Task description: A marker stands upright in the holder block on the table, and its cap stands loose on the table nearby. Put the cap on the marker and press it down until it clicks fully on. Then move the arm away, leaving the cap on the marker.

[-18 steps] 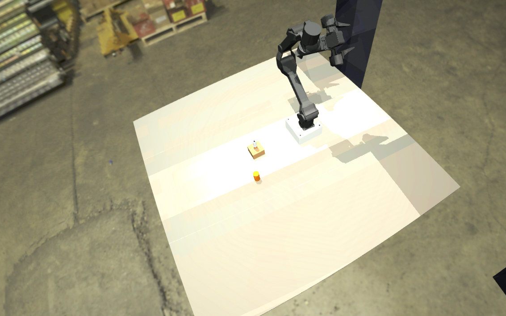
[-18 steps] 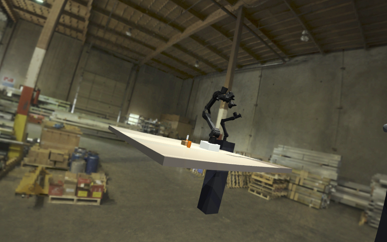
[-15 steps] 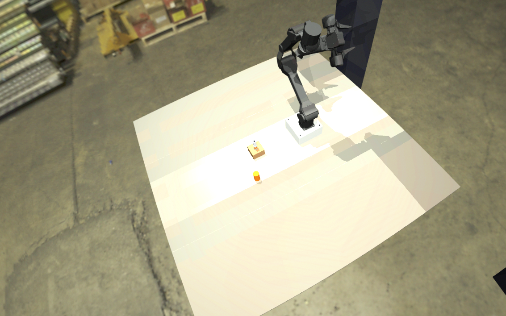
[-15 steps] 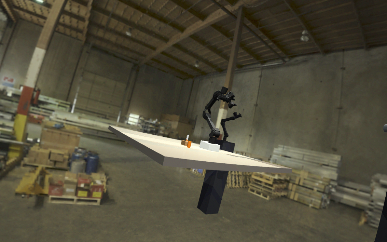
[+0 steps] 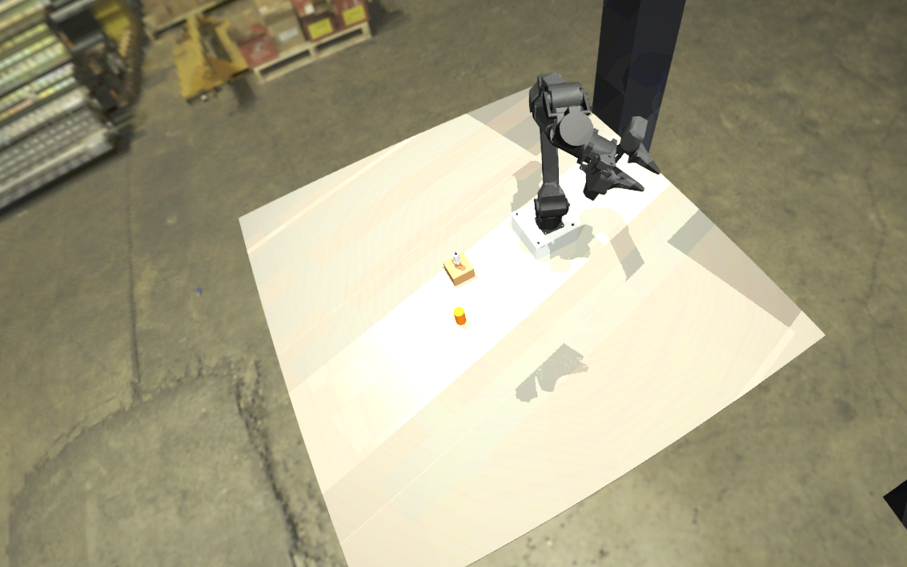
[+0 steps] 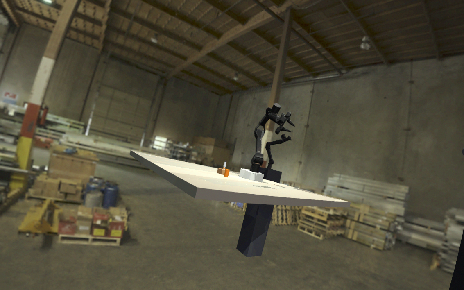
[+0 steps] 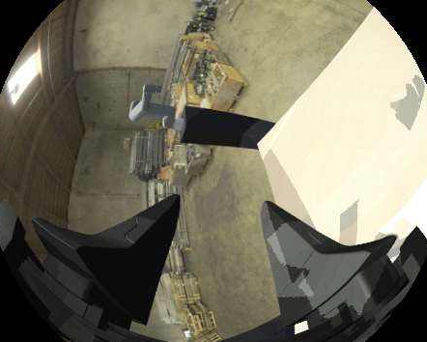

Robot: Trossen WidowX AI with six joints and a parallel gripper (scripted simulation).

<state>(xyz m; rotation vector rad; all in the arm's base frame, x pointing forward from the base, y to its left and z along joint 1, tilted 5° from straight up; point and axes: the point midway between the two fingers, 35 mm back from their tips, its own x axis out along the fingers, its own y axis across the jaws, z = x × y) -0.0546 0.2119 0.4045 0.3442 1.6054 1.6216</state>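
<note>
Right now my gripper tip is 40 cm short of the orange cap, 12 cm to the left of it and 42 cm above it. Round my gripper tip: holder block 35 cm ahead, 26 cm to the right, 42 cm below.
</note>
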